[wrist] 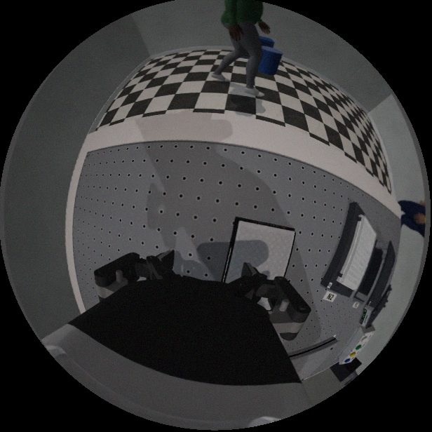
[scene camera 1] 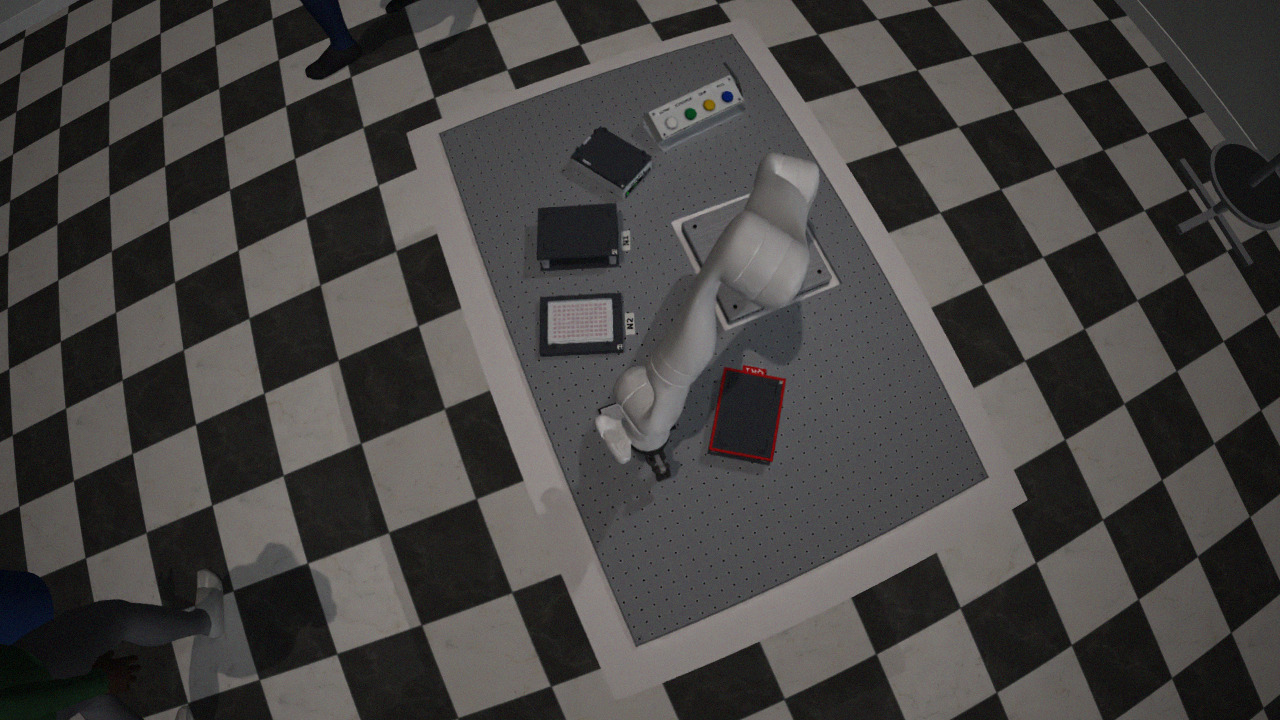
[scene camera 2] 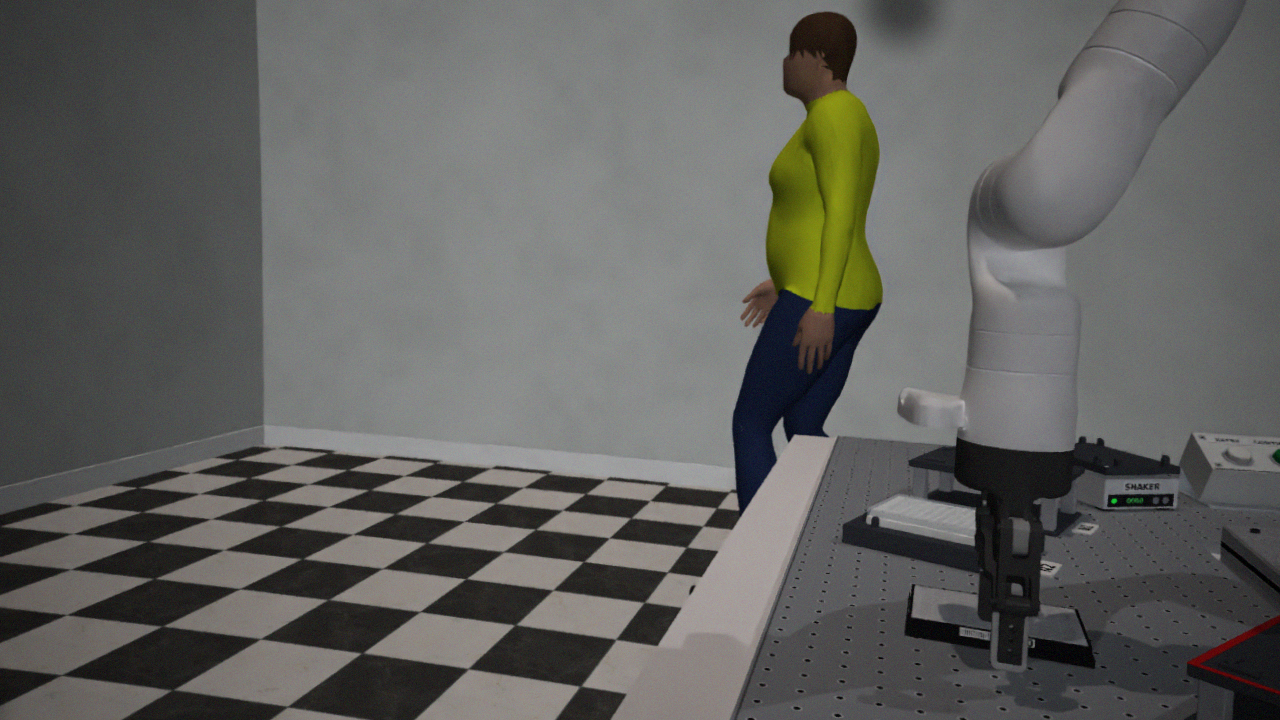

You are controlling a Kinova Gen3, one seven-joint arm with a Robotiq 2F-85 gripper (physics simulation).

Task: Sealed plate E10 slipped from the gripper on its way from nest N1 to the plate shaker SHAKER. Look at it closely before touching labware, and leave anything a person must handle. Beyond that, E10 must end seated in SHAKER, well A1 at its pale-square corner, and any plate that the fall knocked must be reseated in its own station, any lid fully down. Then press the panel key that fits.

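Places are measured from the arm's base along level axes (x left, y back, z up), in metres.
Pixels of known places: gripper, between the fingertips: (scene camera 2: 999, 643).
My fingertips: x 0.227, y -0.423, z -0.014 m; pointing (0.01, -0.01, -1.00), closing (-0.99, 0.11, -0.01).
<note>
Ahead of a thing's pixels: the offset from my fingertips to its top centre. "*": to the spot under its first point.
Plate E10 {* dx -0.072, dy -0.029, dz -0.001 m} (scene camera 2: 939, 603) (wrist: 272, 237) lies flat on the perforated table, black-edged with a pale top under a shadow; the arm hides most of it in scene camera 1. My gripper (scene camera 1: 660, 467) (wrist: 207, 264) is open and empty, pointing down. In scene camera 2 its fingers overlap the plate's front edge; in the wrist view one finger covers its near part. SHAKER {* dx -0.572, dy +0.237, dz +0.040 m} (scene camera 1: 612, 159) (scene camera 2: 1141, 492) stands turned at an angle. Nest N1 {dx -0.452, dy +0.090, dz +0.048 m} (scene camera 1: 578, 232) has a dark raised top. Nest N2 {dx -0.285, dy +0.007, dz +0.015 m} (scene camera 1: 547, 347) (scene camera 2: 899, 542) bears a white plate {dx -0.285, dy +0.007, dz +0.022 m} (scene camera 1: 580, 320) (wrist: 361, 247), which looks level.
The key panel {dx -0.614, dy +0.468, dz +0.069 m} (scene camera 1: 698, 111) (scene camera 2: 1230, 474) (wrist: 356, 346) has white, green, yellow and blue keys. A red-edged dark station {dx +0.040, dy +0.192, dz +0.029 m} (scene camera 1: 747, 413) (scene camera 2: 1257, 669) stands beside the gripper. The arm's base plate (scene camera 1: 702, 234) is near the middle. People stand off the table.
</note>
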